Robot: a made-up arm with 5 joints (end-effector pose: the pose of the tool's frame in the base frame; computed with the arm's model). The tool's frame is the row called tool. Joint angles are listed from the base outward.
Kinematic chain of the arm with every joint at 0, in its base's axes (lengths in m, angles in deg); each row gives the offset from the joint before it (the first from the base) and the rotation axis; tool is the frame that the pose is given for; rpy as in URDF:
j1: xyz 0 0 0.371 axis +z
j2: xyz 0 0 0 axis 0 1 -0.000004
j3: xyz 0.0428 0 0.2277 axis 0 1 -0.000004
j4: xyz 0.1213 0 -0.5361 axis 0 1 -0.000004
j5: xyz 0.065 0 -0.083 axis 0 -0.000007 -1
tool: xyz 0 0 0 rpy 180 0 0
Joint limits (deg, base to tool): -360..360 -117.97..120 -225..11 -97..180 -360..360
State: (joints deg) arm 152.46 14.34 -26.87 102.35 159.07
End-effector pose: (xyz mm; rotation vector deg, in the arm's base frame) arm -221.5 115.5 18.7 108.08 -6.24 98.41
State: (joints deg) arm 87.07 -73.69 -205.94 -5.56 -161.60
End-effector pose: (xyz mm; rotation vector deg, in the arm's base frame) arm -39.8 -776.8 182.3 65.93 -96.53 71.14
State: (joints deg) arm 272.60 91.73 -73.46 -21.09 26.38
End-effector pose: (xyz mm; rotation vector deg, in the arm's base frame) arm 11.0 -242.2 -305.5 97.52 -149.54 3.79
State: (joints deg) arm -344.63 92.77 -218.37 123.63 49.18
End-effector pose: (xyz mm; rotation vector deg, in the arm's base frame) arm 634.9 174.5 647.2 -171.20 52.03 -2.60
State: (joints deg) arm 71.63 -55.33 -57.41 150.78 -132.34
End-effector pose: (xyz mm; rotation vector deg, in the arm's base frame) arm 89.7 270.2 749.4 32.05 -150.99 45.92
